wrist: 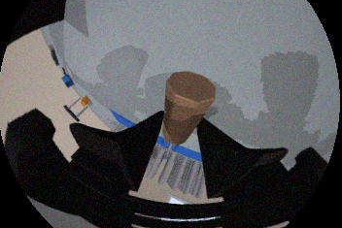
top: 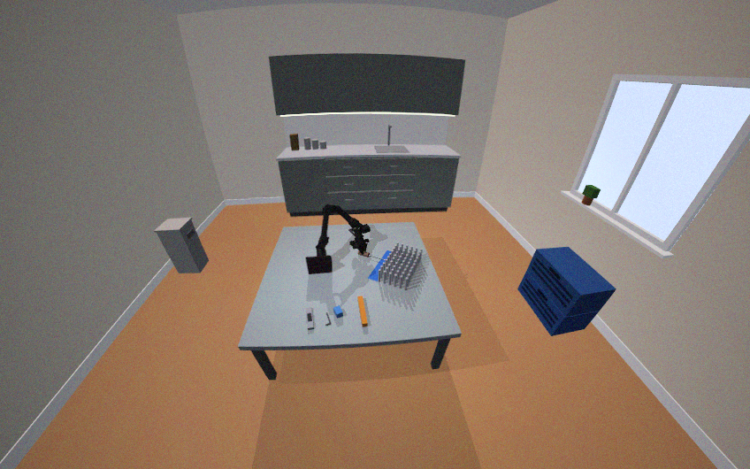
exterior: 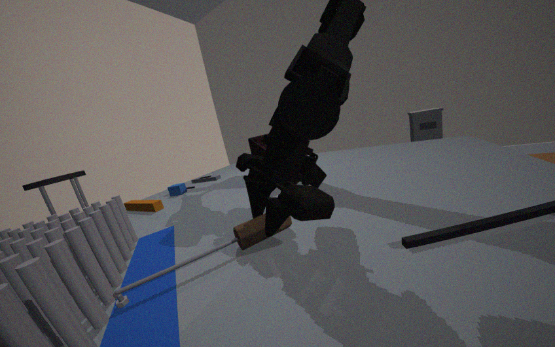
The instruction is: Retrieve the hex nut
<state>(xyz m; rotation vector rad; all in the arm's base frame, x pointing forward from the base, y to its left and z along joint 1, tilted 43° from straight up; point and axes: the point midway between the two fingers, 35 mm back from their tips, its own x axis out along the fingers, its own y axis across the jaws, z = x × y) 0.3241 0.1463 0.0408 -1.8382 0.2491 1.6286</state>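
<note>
The hook tool lies 9 cm ahead of my gripper tip and 6 cm to the right of it. The rest, counted from my gripper tip: hex nut (17 cm ahead, 12 cm to the right, 2 cm below); blue taped strip (13 cm ahead, 14 cm to the right, 2 cm below); orange block (9 cm behind, 57 cm to the right).
</note>
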